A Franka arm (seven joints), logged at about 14 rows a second.
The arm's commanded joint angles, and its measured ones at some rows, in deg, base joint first. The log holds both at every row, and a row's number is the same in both.
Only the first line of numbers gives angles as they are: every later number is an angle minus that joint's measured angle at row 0.
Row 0, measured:
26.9 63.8 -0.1 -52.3 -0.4 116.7 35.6
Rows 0 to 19, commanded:
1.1 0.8 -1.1 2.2 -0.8 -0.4 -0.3
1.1 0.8 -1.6 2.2 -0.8 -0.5 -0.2
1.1 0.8 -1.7 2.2 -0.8 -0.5 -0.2
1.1 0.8 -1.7 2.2 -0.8 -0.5 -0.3
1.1 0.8 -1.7 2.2 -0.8 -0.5 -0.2
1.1 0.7 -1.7 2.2 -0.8 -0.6 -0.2
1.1 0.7 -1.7 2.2 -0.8 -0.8 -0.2
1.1 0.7 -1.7 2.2 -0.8 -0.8 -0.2
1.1 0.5 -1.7 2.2 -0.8 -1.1 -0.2
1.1 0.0 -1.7 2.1 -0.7 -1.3 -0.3
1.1 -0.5 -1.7 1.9 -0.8 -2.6 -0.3
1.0 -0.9 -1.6 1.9 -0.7 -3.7 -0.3
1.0 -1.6 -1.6 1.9 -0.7 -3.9 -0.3
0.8 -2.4 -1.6 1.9 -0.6 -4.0 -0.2
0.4 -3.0 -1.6 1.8 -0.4 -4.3 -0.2
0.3 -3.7 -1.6 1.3 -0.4 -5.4 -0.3
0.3 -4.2 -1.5 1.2 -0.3 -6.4 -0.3
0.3 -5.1 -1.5 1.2 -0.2 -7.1 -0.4
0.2 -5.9 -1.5 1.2 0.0 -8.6 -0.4
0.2 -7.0 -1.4 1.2 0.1 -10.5 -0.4
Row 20, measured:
0.1 -4.2 -1.2 2.1 -0.3 -7.2 0.0
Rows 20 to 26, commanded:
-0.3 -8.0 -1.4 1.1 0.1 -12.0 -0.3
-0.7 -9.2 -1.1 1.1 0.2 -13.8 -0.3
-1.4 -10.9 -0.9 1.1 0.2 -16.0 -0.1
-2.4 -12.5 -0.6 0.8 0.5 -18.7 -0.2
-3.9 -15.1 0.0 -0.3 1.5 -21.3 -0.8
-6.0 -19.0 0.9 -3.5 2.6 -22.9 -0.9
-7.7 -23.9 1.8 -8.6 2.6 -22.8 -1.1
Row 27, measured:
-4.0 -14.2 -0.5 1.5 1.0 -21.7 0.0
